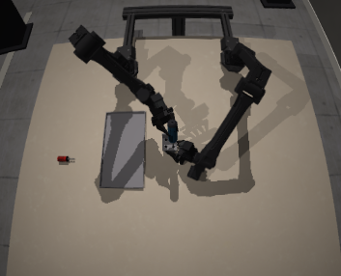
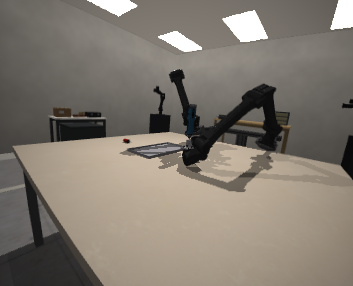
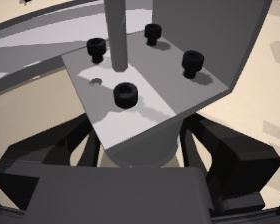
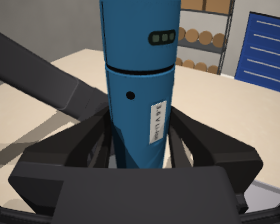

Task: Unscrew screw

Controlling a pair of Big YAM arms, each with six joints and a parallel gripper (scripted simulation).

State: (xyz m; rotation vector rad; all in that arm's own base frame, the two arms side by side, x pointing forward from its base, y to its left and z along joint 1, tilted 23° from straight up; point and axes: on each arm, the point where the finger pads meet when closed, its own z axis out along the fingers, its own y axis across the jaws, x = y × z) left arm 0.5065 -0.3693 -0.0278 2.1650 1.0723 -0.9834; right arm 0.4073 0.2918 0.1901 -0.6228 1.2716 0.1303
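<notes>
The joint module lies 10 mm above my left hand. The rest, counted from my left hand: grey bracket (50 mm above); then flat grey tray (240 mm to the right, 30 mm behind, 20 mm below); then red-handled tool (550 mm to the right, 10 mm below).
</notes>
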